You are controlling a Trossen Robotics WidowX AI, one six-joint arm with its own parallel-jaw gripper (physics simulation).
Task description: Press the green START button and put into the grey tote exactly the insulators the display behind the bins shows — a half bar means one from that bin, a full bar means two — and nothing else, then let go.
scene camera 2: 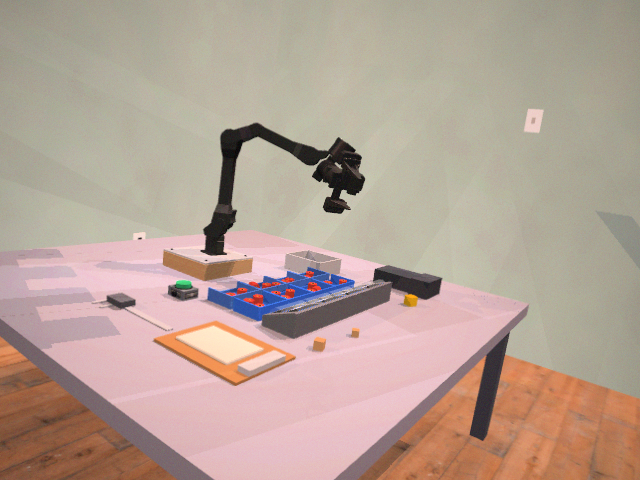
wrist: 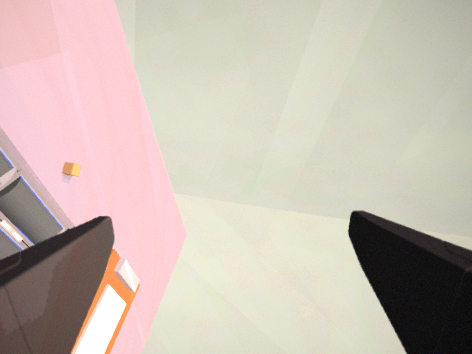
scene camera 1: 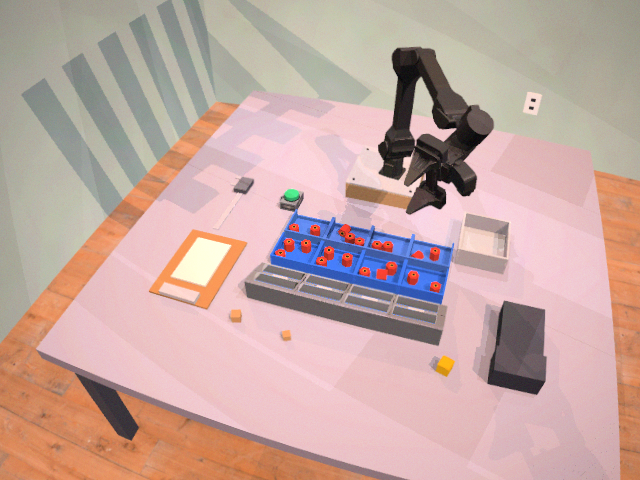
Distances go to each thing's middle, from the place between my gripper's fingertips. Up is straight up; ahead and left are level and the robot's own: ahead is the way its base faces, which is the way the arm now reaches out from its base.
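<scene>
Grey tote (scene camera 1: 484,241): 280 mm below my hand, 270 mm behind it, 140 mm to the left of it. Dark box (scene camera 1: 518,363): far below my hand, a touch ahead of it, far to the left of it.
</scene>
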